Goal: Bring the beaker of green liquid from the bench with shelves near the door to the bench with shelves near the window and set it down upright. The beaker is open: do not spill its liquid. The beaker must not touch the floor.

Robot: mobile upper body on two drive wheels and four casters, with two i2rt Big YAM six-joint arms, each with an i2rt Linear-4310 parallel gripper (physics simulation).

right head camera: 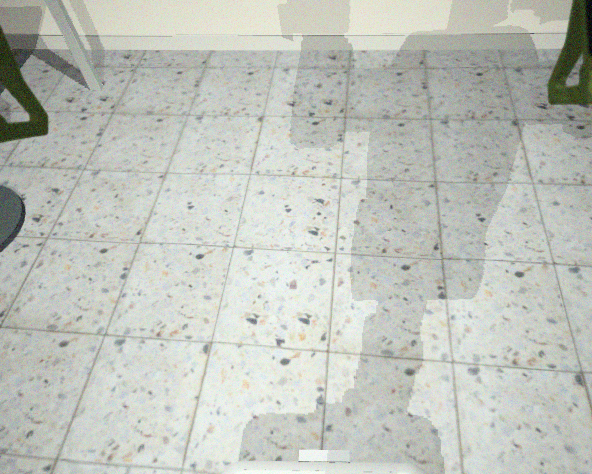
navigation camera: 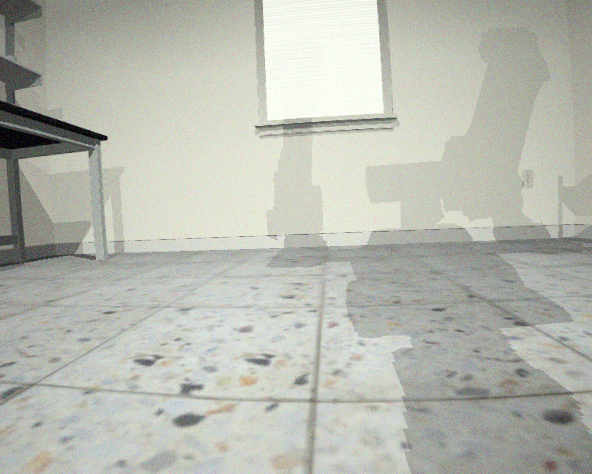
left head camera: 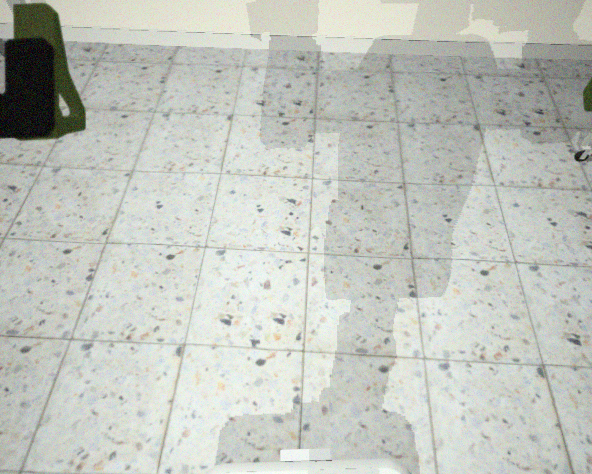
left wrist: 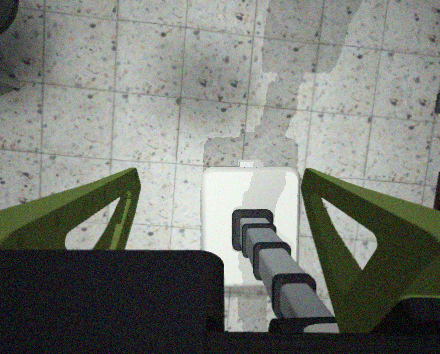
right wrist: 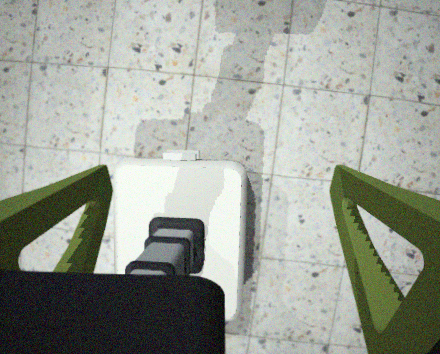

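Observation:
The beaker of green liquid does not show in these views. A bench with shelves stands at the left in the navigation camera, beside a window; the part of its top that shows is black and bare. A pale leg shows at the upper left in the right head camera. My left gripper is open and empty, high above the floor and my white base. My right gripper is open and empty at a similar place. Green fingers show at the side edges of both head views.
A dark round disc is cut off at the left edge of the right head camera. A small black and white thing lies at the right edge of the left head camera. A pale wall with an outlet runs across ahead. Robot-shaped shadows fall on floor and wall.

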